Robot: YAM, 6 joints.
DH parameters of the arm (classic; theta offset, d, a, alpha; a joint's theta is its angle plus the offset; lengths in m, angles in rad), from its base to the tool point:
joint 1: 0 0.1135 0.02 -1.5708
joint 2: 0 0 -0.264 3.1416
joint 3: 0.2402 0 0.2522 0
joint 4: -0.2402 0 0.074 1.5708
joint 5: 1.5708 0 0 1.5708
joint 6: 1.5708 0.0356 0 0
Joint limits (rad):
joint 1: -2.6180..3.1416
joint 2: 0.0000..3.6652
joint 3: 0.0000..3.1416
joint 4: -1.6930..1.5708
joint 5: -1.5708..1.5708
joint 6: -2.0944..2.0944
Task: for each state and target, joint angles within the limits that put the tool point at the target. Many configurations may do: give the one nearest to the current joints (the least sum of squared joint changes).
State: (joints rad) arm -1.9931 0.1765 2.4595 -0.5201 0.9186 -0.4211
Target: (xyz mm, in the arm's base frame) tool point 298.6 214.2 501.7
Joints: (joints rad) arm -2.5939 0.3552 2.3367 -0.5547 0.8768 -0.4211
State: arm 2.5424 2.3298 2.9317 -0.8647 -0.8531 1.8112
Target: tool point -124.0 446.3 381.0
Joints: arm 1.7852 2.2786 2.6384 -1.2377 -0.8266 1.8112
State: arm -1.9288 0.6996 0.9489 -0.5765 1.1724 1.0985
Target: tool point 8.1 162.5 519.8
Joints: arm -1.8240 0.3317 1.6001 -0.3696 1.1761 1.0985
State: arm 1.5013 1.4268 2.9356 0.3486 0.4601 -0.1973
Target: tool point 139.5 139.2 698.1
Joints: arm 0.8924 1.6732 2.5694 0.2439 0.6396 -0.1973
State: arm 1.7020 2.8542 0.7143 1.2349 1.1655 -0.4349
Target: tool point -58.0 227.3 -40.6
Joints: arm 1.9635 2.5425 0.4592 1.3139 1.2171 -0.4349
